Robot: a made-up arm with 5 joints.
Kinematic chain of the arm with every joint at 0, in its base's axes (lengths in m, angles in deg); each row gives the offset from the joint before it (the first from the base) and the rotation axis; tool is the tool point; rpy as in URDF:
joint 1: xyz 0 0 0.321 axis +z
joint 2: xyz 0 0 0 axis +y
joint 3: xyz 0.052 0 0.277 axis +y
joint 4: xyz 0.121 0 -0.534 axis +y
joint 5: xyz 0.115 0 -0.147 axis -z
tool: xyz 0 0 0 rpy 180 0 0
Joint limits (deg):
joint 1: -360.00..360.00
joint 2: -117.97..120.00
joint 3: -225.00..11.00
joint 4: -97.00..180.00
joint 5: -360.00..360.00
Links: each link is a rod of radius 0.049 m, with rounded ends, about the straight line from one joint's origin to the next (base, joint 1, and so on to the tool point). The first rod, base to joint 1, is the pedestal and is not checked.
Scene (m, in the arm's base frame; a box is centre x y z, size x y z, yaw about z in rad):
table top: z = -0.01
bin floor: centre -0.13 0.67 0 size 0.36 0.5 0.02 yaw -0.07
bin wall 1: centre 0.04 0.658 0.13 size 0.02 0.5 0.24 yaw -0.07
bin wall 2: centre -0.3 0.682 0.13 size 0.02 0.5 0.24 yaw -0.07
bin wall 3: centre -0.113 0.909 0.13 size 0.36 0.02 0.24 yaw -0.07
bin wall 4: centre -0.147 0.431 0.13 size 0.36 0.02 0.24 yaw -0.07
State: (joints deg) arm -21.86 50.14 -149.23 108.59 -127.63
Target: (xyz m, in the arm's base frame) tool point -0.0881 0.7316 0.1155
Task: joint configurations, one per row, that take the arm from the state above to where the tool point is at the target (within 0.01 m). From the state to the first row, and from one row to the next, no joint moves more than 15 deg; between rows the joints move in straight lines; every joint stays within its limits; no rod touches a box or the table.
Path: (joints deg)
1: -7.02 49.45 -147.04 111.98 -127.63
2: 7.82 48.76 -144.85 115.36 -127.63
3: 22.66 48.08 -142.67 118.75 -127.63
4: 37.50 47.39 -140.48 122.14 -127.63
5: 52.34 46.70 -138.29 125.52 -127.63
6: 67.18 46.01 -136.10 128.91 -127.63
7: 82.03 45.32 -133.92 132.30 -127.63
8: 96.87 44.63 -131.73 135.68 -127.63
9: 96.87 53.47 -129.61 130.14 -127.63
10: 96.87 62.31 -127.49 124.59 -127.63

